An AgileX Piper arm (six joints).
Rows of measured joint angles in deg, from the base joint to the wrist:
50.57 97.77 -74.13 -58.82 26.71 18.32
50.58 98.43 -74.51 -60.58 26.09 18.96
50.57 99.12 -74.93 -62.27 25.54 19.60
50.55 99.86 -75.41 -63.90 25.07 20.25
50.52 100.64 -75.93 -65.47 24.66 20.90
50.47 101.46 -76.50 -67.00 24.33 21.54
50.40 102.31 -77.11 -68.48 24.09 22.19
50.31 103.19 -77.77 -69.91 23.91 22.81
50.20 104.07 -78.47 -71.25 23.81 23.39
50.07 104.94 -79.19 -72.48 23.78 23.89
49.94 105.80 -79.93 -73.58 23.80 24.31
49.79 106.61 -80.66 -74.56 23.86 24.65
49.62 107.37 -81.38 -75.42 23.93 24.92
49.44 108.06 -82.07 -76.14 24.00 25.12
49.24 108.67 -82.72 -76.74 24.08 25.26
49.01 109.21 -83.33 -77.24 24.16 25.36
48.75 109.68 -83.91 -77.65 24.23 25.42
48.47 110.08 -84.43 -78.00 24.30 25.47
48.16 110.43 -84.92 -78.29 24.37 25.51
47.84 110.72 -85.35 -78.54 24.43 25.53
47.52 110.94 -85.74 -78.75 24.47 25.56
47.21 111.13 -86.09 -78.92 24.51 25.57
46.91 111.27 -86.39 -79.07 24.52 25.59
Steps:
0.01 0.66 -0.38 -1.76 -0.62 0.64
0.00 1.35 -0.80 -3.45 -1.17 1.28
-0.02 2.09 -1.28 -5.08 -1.64 1.93
-0.05 2.87 -1.80 -6.65 -2.05 2.58
-0.10 3.69 -2.37 -8.18 -2.38 3.22
-0.17 4.54 -2.98 -9.66 -2.62 3.87
-0.26 5.42 -3.64 -11.09 -2.80 4.49
-0.37 6.30 -4.34 -12.43 -2.90 5.07
-0.50 7.17 -5.06 -13.66 -2.93 5.57
-0.63 8.03 -5.80 -14.76 -2.91 5.99
-0.78 8.84 -6.53 -15.74 -2.85 6.33
-0.95 9.60 -7.25 -16.60 -2.78 6.60
-1.13 10.29 -7.94 -17.32 -2.71 6.80
-1.33 10.90 -8.59 -17.92 -2.63 6.94
-1.56 11.44 -9.20 -18.42 -2.55 7.04
-1.82 11.91 -9.78 -18.83 -2.48 7.10
-2.10 12.31 -10.30 -19.18 -2.41 7.15
-2.41 12.66 -10.79 -19.47 -2.34 7.19
-2.73 12.95 -11.22 -19.72 -2.28 7.21
-3.05 13.17 -11.61 -19.93 -2.24 7.24
-3.36 13.36 -11.96 -20.10 -2.20 7.25
-3.66 13.50 -12.26 -20.25 -2.19 7.27

